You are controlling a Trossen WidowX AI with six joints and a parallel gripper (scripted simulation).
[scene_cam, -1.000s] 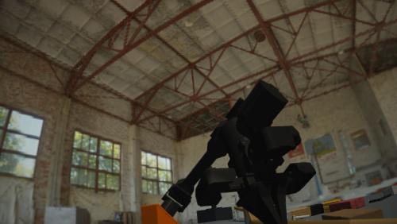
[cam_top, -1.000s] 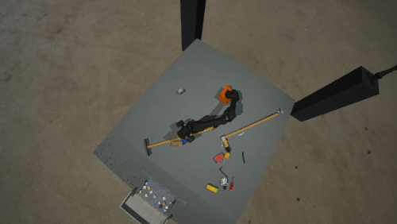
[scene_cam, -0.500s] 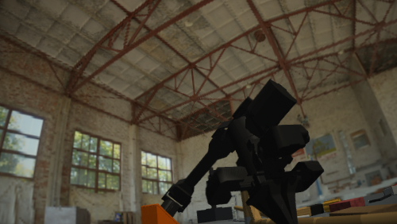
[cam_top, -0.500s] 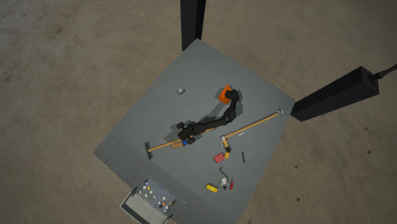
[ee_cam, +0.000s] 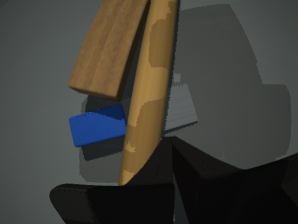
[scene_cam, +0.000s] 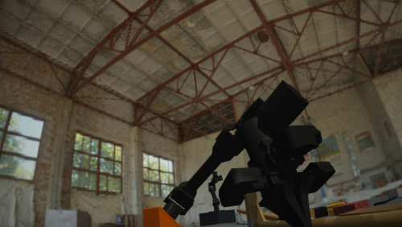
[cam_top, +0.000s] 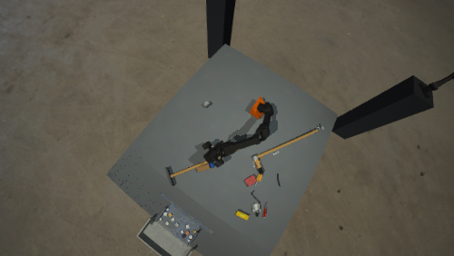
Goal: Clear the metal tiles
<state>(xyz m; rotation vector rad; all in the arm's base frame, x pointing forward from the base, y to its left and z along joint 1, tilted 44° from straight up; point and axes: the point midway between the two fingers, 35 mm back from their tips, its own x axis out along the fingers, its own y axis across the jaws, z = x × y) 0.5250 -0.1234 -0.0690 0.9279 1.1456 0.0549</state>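
The long scraper is 50 mm above my gripper tip, 20 mm ahead of it and 10 mm to the left of it. Round my gripper tip: red block: 340 mm to the left, 10 mm behind; then wooden block: 80 mm ahead; then blue block: 30 mm ahead, 20 mm to the left, 10 mm below.
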